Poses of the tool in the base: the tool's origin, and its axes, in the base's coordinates. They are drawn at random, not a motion.
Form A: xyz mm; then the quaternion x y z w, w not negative.
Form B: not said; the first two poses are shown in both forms.
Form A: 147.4, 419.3, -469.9, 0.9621, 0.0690, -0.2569, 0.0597
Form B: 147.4, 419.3, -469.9, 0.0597, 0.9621, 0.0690, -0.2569
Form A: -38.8, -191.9, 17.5, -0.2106, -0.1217, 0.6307, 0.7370
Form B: -38.8, -191.9, 17.5, 0.7370, -0.2106, -0.1217, 0.6307
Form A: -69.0, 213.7, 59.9, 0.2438, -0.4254, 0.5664, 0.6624
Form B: -69.0, 213.7, 59.9, 0.6624, 0.2438, -0.4254, 0.5664
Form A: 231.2, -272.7, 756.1, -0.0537, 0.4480, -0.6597, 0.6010
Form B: 231.2, -272.7, 756.1, 0.6010, -0.0537, 0.4480, -0.6597
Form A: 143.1, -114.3, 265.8, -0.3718, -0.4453, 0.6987, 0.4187
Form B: 143.1, -114.3, 265.8, 0.4187, -0.3718, -0.4453, 0.6987
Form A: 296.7, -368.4, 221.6, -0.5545, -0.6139, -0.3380, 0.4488
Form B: 296.7, -368.4, 221.6, 0.4488, -0.5545, -0.6139, -0.3380
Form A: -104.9, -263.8, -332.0, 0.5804, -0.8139, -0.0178, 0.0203
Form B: -104.9, -263.8, -332.0, 0.0203, 0.5804, -0.8139, -0.0178
